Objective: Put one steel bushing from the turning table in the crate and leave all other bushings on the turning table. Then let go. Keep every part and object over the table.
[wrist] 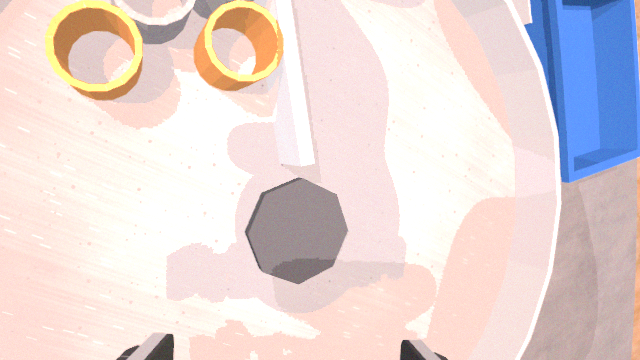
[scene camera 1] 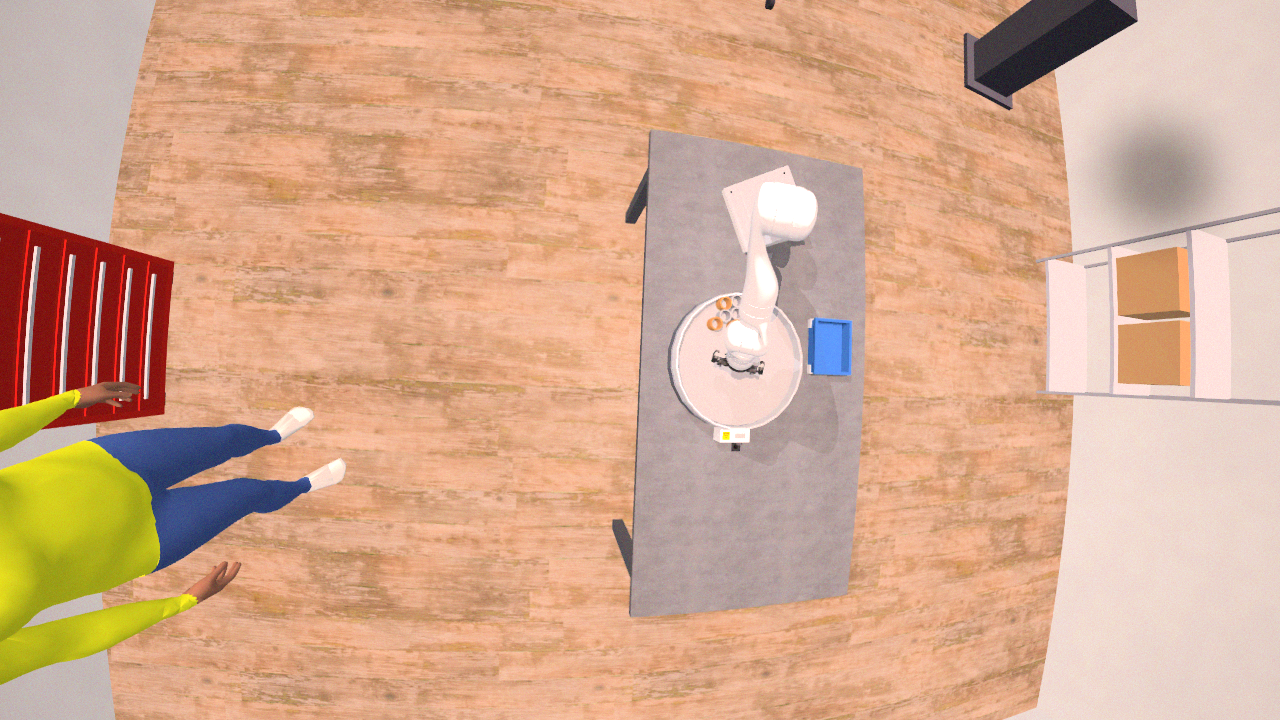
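Frame: origin at the arm's base, x down, y left, z ahead, level; millimetres.
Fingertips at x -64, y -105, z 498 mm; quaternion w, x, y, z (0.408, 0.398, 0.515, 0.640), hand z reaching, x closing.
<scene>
A point is followed by its place in that frame.
The round pale turning table [scene camera 1: 780, 394] {z 550, x 31, y 104 mm} [wrist: 535, 200] {z 470, x 15, y 142 mm} stands under the arm. Grey steel bushings [scene camera 1: 725, 320] {z 355, x 16, y -130 mm} [wrist: 160, 33] {z 363, x 8, y -137 mm} and orange bushings [scene camera 1: 714, 328] {z 390, x -7, y -170 mm} [wrist: 102, 93] {z 392, x 1, y -164 mm} stand clustered on its upper left part in the scene view. In the wrist view a second orange bushing [wrist: 210, 70] {z 381, x 6, y -115 mm} stands by a white bar, and a grey one is partly cut off at the top edge. The arm hides part of the cluster in the scene view. The blue crate [scene camera 1: 830, 346] {z 354, x 79, y 298 mm} [wrist: 580, 100] {z 378, x 79, y 312 mm} is right of the turning table and looks empty. My gripper [scene camera 1: 738, 363] {z 498, x -64, y -105 mm} [wrist: 287, 347] {z 498, x -64, y -105 mm} is open and empty, above the turning table's middle.
A white bar [wrist: 300, 125] {z 409, x -4, y -72 mm} reaches inward over the turning table toward the dark hub [wrist: 297, 227] {z 468, x 23, y -65 mm}. A raised rim runs around the turning table. A small white box with a yellow mark [scene camera 1: 731, 436] {z 706, x 27, y -44 mm} sits at its lower edge. The grey table [scene camera 1: 742, 528] {z 1015, x 85, y 82 mm} ends just right of the crate.
</scene>
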